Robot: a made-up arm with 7 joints. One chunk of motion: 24 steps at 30 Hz.
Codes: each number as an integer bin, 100 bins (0 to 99) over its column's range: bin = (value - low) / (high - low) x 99, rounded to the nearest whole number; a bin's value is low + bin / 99 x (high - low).
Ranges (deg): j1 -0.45..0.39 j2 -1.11..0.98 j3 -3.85..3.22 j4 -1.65..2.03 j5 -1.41..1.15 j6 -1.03..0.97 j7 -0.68..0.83
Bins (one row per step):
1: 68 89 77 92 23 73 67
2: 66 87 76 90 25 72 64
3: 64 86 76 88 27 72 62
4: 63 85 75 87 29 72 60
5: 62 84 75 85 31 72 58
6: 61 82 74 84 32 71 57
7: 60 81 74 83 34 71 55
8: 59 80 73 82 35 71 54
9: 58 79 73 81 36 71 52
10: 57 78 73 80 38 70 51
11: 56 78 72 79 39 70 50
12: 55 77 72 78 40 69 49
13: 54 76 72 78 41 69 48
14: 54 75 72 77 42 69 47
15: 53 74 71 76 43 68 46
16: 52 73 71 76 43 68 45
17: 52 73 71 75 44 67 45
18: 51 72 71 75 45 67 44
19: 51 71 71 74 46 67 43
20: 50 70 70 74 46 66 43
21: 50 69 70 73 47 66 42
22: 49 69 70 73 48 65 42
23: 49 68 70 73 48 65 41
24: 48 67 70 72 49 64 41
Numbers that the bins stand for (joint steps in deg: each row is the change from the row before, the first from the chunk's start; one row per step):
1: 0.127 0.769 1.649 1.770 -0.815 0.445 0.342
2: 0.110 0.727 1.577 1.695 -0.764 0.425 0.296
3: 0.093 0.706 1.577 1.621 -0.712 0.425 0.266
4: 0.085 0.684 1.506 1.584 -0.660 0.425 0.235
5: 0.076 0.663 1.506 1.510 -0.608 0.425 0.205
6: 0.068 0.621 1.435 1.472 -0.583 0.404 0.189
7: 0.059 0.600 1.435 1.435 -0.531 0.404 0.159
8: 0.051 0.579 1.363 1.398 -0.505 0.404 0.144
9: 0.042 0.558 1.363 1.361 -0.479 0.404 0.113
10: 0.034 0.537 1.363 1.324 -0.427 0.384 0.098
11: 0.025 0.537 1.292 1.287 -0.402 0.384 0.083
12: 0.017 0.516 1.292 1.249 -0.376 0.364 0.067
13: 0.008 0.494 1.292 1.249 -0.350 0.364 0.052
14: 0.008 0.473 1.292 1.212 -0.324 0.364 0.037
15: 0.000 0.452 1.220 1.175 -0.298 0.344 0.022
16: -0.009 0.431 1.220 1.175 -0.298 0.344 0.006
17: -0.009 0.431 1.220 1.138 -0.272 0.324 0.006
18: -0.017 0.410 1.220 1.138 -0.246 0.324 -0.009
19: -0.017 0.389 1.220 1.101 -0.221 0.324 -0.024
20: -0.026 0.368 1.149 1.101 -0.221 0.303 -0.024
21: -0.026 0.347 1.149 1.064 -0.195 0.303 -0.039
22: -0.034 0.347 1.149 1.064 -0.169 0.283 -0.039
23: -0.034 0.326 1.149 1.064 -0.169 0.283 -0.055
24: -0.043 0.304 1.149 1.026 -0.143 0.263 -0.055

